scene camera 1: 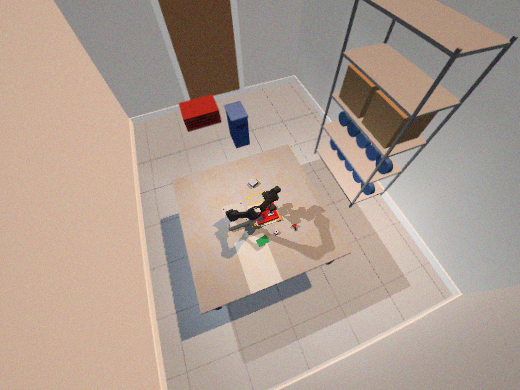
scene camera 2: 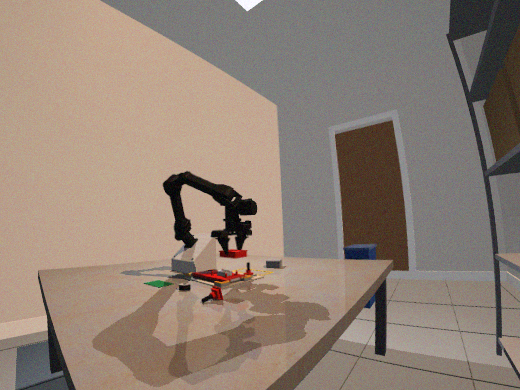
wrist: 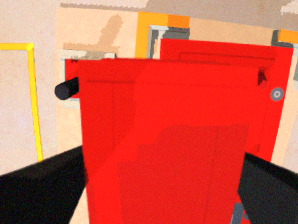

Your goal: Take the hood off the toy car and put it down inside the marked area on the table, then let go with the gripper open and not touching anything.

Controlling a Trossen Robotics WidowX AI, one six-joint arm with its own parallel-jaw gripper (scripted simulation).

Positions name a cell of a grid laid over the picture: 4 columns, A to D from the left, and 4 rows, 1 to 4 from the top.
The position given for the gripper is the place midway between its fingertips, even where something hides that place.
Note:
The gripper (scene camera 2: B3) holds a hood (wrist: C3).
The gripper also shows in the wrist view (wrist: C3).

